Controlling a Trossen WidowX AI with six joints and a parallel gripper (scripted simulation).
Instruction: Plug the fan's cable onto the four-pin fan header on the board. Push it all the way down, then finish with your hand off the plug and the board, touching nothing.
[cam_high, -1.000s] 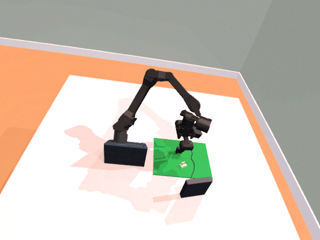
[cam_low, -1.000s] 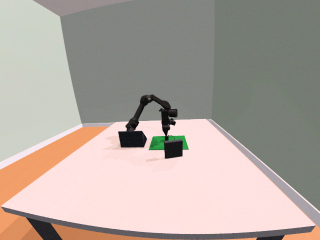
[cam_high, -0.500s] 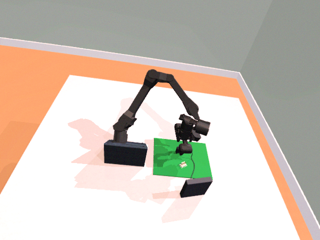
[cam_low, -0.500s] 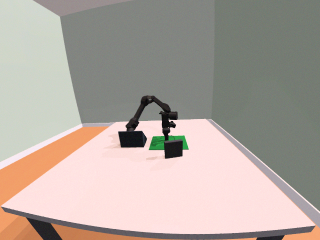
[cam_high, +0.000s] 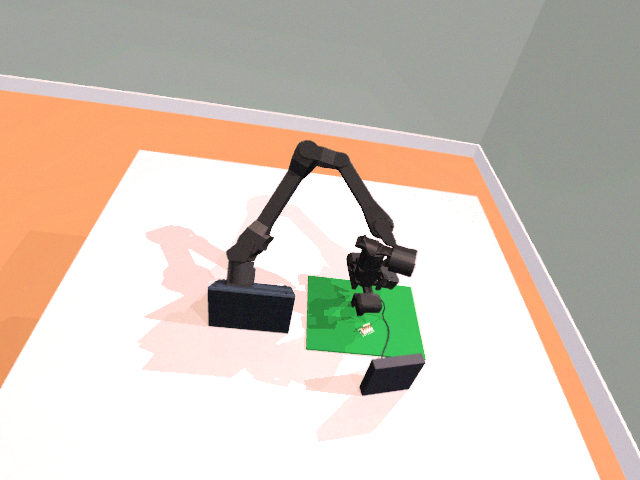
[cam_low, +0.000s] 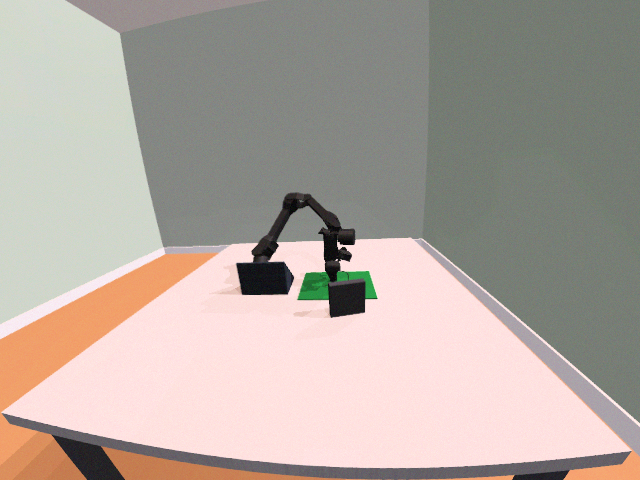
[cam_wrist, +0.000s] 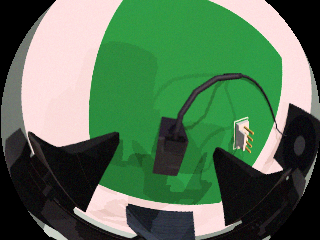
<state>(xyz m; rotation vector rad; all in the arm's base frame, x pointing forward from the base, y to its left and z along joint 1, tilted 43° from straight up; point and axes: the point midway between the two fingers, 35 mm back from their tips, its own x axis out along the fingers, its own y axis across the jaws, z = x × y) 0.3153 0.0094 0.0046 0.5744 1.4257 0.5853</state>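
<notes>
The green board lies 20 mm ahead of my gripper tip, 30 mm to the right of it and 30 mm below it. Also, from my gripper tip: dark fan block 40 mm ahead, 230 mm to the right, 40 mm above; then pale four-pin header 20 mm ahead, 80 mm to the right, 20 mm below; then black fan plug 10 mm ahead.
</notes>
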